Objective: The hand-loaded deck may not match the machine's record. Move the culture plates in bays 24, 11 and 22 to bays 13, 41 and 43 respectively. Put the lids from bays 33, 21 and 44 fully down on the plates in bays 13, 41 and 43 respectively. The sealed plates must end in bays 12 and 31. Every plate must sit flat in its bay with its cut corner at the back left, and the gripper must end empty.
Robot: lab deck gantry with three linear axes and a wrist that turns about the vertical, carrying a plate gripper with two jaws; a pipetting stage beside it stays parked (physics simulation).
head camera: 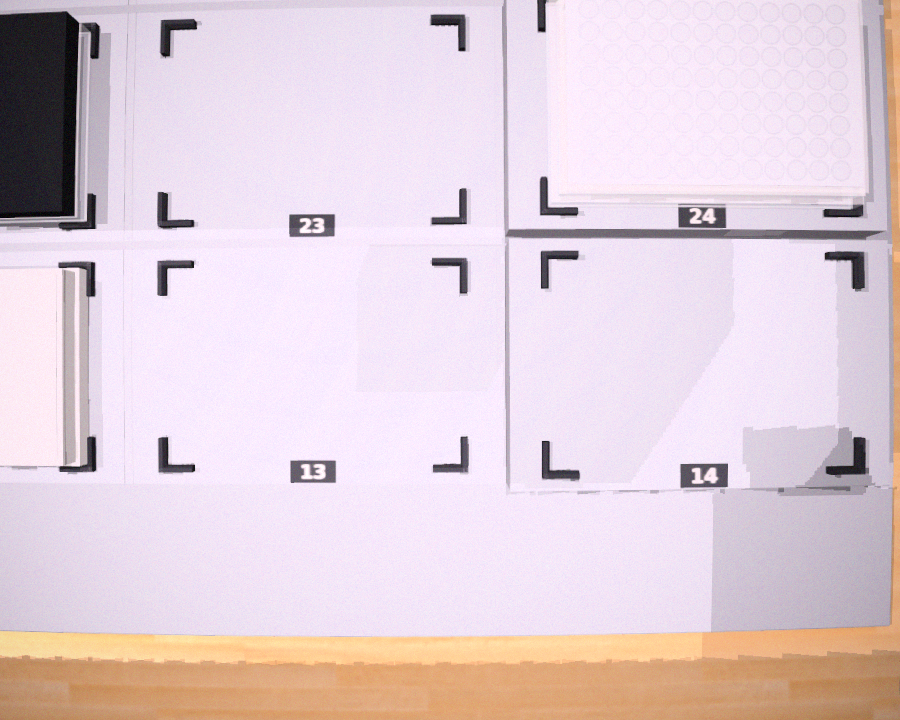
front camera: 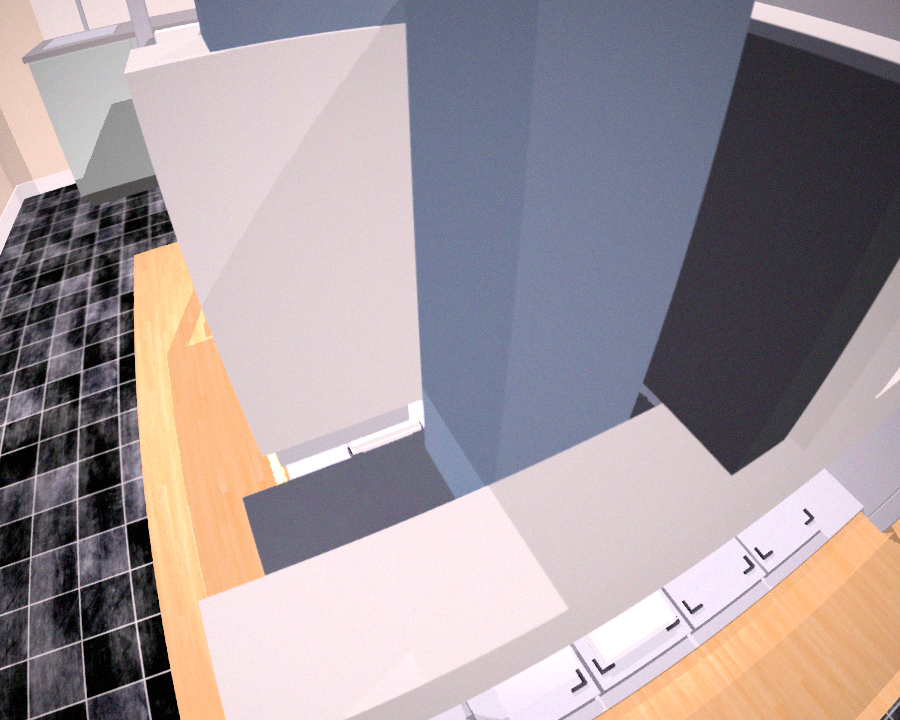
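Places are measured from the robot's base along level axes (x right, y up, z back), in millimetres.
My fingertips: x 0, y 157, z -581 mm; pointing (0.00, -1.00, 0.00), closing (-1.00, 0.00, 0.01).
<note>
Ahead of a thing's pixels: the offset from my fingertips to its top centre. "spot": to the spot under its first point.
In the head view, a pale culture plate {dx -150, dy -128, dz +25 mm} [head camera: 705,97] with rows of round wells stands in bay 24; its back edge and back corners are cut off by the frame. Bay 13 {spot: dx -45, dy -157, dz +189 mm} [head camera: 311,360] holds no plate. At the left edge, part of a black-topped piece {spot: dx -150, dy -140, dz +303 mm} [head camera: 33,112] with a light rim shows in the bay left of 23, and part of a pale plate or lid {spot: dx -43, dy -142, dz +304 mm} [head camera: 30,367] shows in the bay left of 13. My gripper's jaws show in neither view. The target bays 41, 43 and 31 are not visible.
Bays 23 {spot: dx -151, dy -157, dz +189 mm} [head camera: 311,120] and 14 {spot: dx -45, dy -142, dz +37 mm} [head camera: 675,360] hold nothing. In the front view, a large blue column [front camera: 525,225], a pale block [front camera: 292,225] and a dark block [front camera: 773,225] hide most of the deck. A white piece {spot: dx -150, dy -128, dz -23 mm} [front camera: 634,626] lies in a bay at lower right.
</note>
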